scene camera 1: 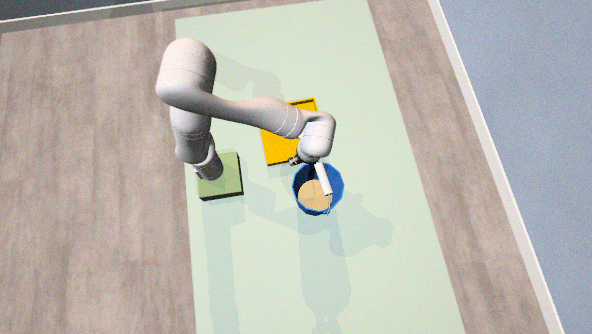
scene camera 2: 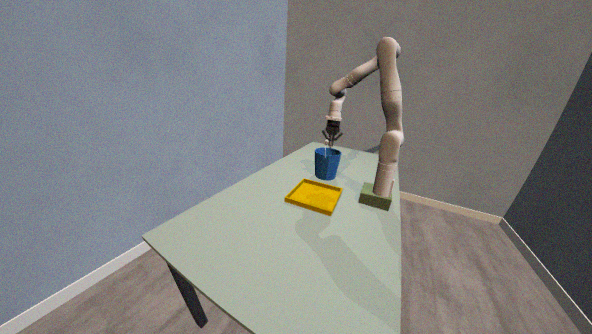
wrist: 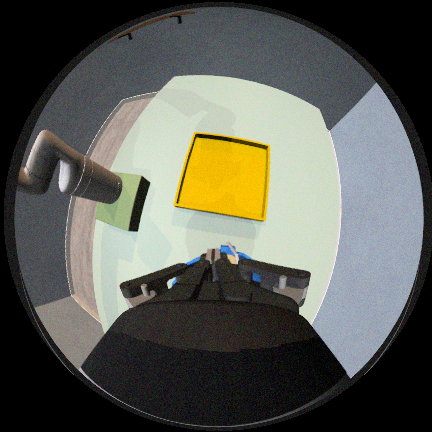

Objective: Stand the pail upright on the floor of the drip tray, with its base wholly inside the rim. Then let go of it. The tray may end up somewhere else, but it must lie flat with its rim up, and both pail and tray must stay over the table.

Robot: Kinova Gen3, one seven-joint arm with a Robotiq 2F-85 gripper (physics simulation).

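Frame: origin at the arm's base, x ahead, y right, z down, level; metres.
Seen in the pictures: gripper, fingertip midpoint: (scene camera 2: 330, 147) (wrist: 213, 256); arm's base at its link origin: (scene camera 1: 211, 168) (scene camera 2: 381, 192) (wrist: 111, 188).
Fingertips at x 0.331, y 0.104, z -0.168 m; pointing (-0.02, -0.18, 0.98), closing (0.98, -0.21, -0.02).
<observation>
Offsets run from my fingertips to a thing's middle. Level surfaces: height alone.
The blue pail (scene camera 1: 337, 184) (scene camera 2: 327, 165) (wrist: 256, 276) stands upright on the table, beside the tray and outside its rim. A beige round patch shows inside it. Its bail is raised, with the white grip {dx +0.039, dy +0.085, dz -0.013 m} (scene camera 1: 324, 179) (scene camera 2: 327, 142) above the opening. The yellow drip tray {dx +0.007, dy -0.204, dz +0.220 m} (scene camera 1: 276, 148) (scene camera 2: 315, 196) (wrist: 225, 180) lies flat with its rim up; the arm partly covers it in scene camera 1. My gripper (scene camera 2: 331, 145) (wrist: 213, 256) is shut and empty, pointing down above the pail, close beside the white grip. The gripper largely hides the pail in the wrist view.
The arm's base stands on a green block (scene camera 1: 227, 175) (scene camera 2: 375, 197) (wrist: 120, 210), on the same pale green table {dz +0.234 m} (scene camera 1: 380, 280) (scene camera 2: 240, 250) (wrist: 295, 165). The tray lies between the block and the table's far long edge. A wall stands beyond that edge.
</observation>
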